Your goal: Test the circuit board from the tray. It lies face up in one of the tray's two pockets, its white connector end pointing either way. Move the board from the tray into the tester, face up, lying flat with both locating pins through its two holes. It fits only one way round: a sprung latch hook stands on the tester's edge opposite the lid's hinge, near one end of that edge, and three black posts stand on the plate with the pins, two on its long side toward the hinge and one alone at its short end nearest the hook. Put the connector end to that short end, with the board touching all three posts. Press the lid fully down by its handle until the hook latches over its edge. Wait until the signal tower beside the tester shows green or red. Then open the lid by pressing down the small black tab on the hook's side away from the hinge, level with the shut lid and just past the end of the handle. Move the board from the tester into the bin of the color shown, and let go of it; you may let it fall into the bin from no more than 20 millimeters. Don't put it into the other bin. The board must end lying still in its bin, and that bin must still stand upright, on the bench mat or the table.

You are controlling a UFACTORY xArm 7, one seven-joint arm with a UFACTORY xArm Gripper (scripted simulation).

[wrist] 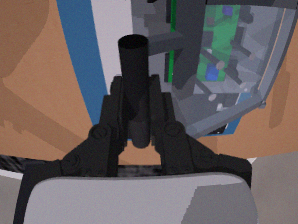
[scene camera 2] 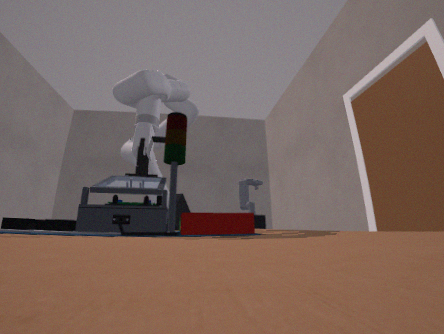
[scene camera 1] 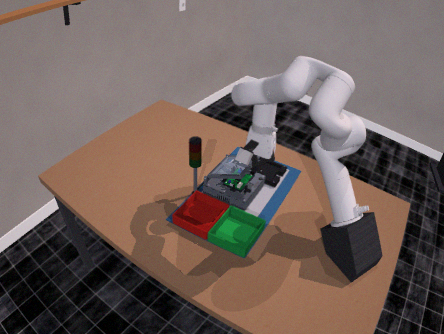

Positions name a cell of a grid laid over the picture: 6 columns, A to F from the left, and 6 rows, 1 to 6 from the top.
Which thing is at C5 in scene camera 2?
A red bin.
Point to a tester lid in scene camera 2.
At B4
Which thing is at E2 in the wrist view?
A tester lid.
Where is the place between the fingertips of my gripper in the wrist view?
At C3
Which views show my gripper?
The wrist view, scene camera 2 and scene camera 1: all of them.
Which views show the red bin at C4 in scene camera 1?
Scene camera 2 and scene camera 1 only.
